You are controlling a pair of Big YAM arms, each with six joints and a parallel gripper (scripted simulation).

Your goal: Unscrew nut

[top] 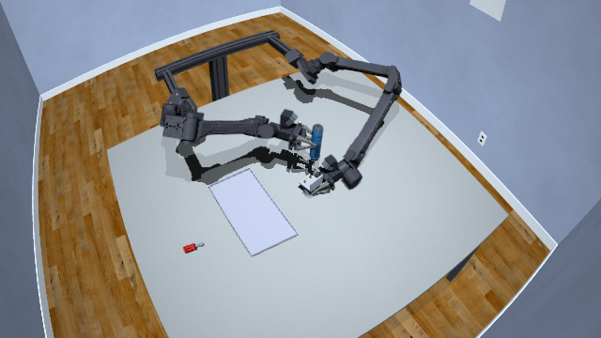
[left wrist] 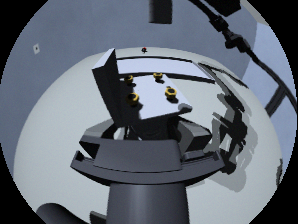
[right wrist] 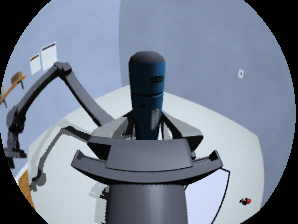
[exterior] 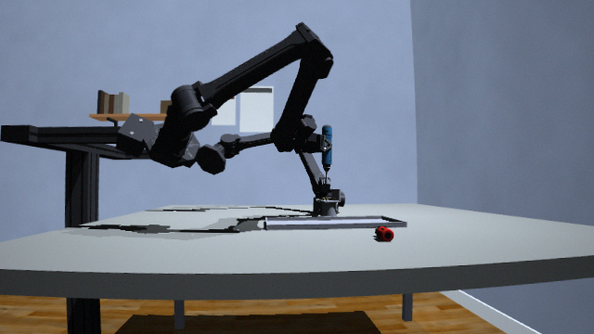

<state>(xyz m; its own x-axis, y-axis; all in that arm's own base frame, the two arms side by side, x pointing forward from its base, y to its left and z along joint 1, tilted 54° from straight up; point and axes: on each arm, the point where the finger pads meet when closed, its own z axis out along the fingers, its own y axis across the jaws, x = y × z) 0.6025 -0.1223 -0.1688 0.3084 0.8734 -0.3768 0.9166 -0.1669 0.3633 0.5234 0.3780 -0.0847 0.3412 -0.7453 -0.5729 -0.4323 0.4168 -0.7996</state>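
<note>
The bracket lies 5 cm above my left hand. Also, from my left hand: red tool (59 cm to the right, 3 cm ahead, 1 cm below).
</note>
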